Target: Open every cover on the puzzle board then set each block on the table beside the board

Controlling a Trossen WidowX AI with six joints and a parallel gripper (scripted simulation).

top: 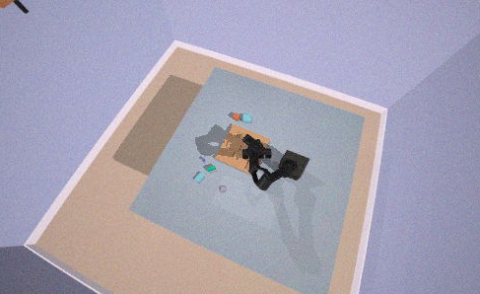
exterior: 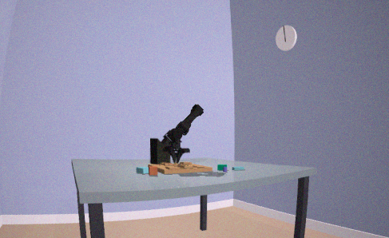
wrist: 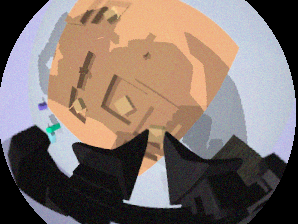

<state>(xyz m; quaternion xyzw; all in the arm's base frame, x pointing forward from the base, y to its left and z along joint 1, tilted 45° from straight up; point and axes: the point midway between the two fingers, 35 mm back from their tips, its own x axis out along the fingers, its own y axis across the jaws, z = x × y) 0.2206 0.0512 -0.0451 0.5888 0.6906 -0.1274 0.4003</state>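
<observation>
Right now the grey block is 28 cm to the left of my gripper tip, 12 cm ahead of it and 2 cm below it. Also, from my gripper tip: small purple block 33 cm ahead, 14 cm to the left, 1 cm below; then green block 25 cm ahead, 18 cm to the left, 1 cm below; then orange block 25 cm to the right, 25 cm ahead, 1 cm below.
</observation>
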